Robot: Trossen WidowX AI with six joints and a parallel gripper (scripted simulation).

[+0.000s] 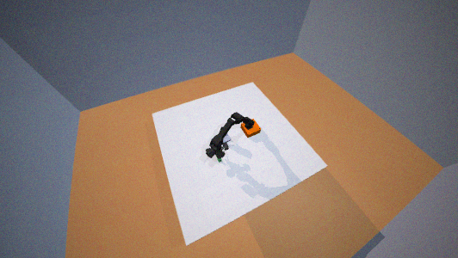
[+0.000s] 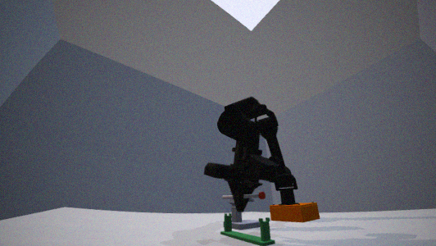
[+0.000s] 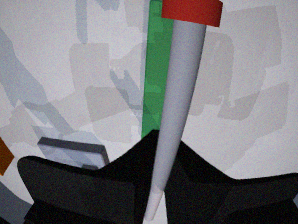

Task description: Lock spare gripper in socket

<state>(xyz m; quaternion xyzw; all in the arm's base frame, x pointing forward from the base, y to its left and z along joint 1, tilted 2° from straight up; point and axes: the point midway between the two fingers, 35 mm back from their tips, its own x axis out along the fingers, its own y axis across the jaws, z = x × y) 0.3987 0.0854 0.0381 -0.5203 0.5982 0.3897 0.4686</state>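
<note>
Right now the green cradle is 30 mm below my gripper tip and 10 mm to the left of it. The rest, counted from my gripper tip: grey mount: 120 mm behind, 100 mm to the right; spare gripper: 130 mm behind, 110 mm to the right, 70 mm above.
</note>
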